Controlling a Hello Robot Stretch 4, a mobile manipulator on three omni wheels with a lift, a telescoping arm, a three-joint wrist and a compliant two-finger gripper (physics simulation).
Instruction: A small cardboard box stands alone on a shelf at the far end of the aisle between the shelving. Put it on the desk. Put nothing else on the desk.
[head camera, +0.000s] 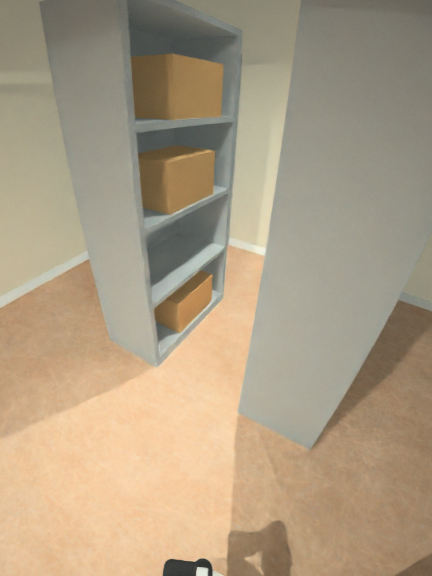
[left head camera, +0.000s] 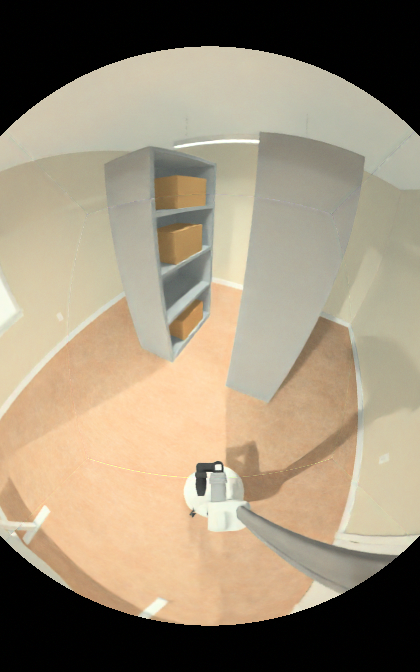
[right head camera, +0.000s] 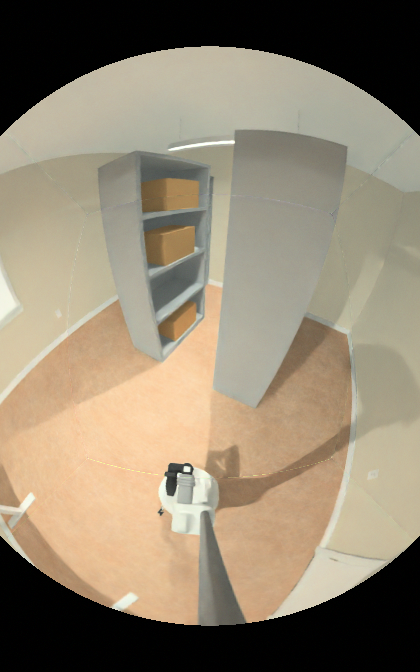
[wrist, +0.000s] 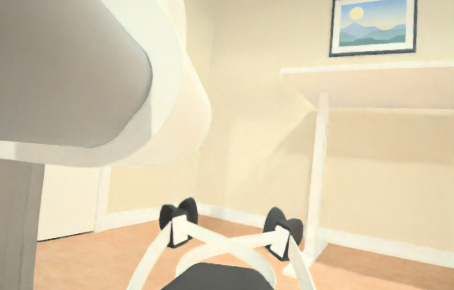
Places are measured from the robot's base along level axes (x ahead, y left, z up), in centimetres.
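Where they show: gripper, fingertip midpoint: (wrist: 231, 219).
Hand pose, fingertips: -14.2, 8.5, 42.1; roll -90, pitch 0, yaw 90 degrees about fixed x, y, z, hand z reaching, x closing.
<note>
After its pixels a point has its place, as x, y, z.
My gripper (wrist: 231, 219) {-14.2, 8.5, 42.1} is open and empty in the wrist view, its two black fingertips well apart above the floor in the background. The white desk (wrist: 370, 90) {-130.1, 72.9, 89.8} shows at the right of the wrist view, seen from below, apart from the gripper; its top surface is hidden. Parts of its white legs show at the lower left of both side head views. The small box standing alone on a shelf cannot be made out in these views. The far end of the aisle is mostly hidden behind the right shelving.
The left shelving (head camera: 90, 175) {137.7, 67.6, 118.8} (left head camera: 135, 260) (right head camera: 122, 260) holds cardboard boxes on three levels. The right shelving (head camera: 335, 200) {89.5, -29.7, 128.6} (left head camera: 295, 260) (right head camera: 275, 260) shows its grey side panel, with the narrow aisle between them. A framed picture (wrist: 372, 25) {-172.2, 91.0, 148.0} hangs above the desk.
</note>
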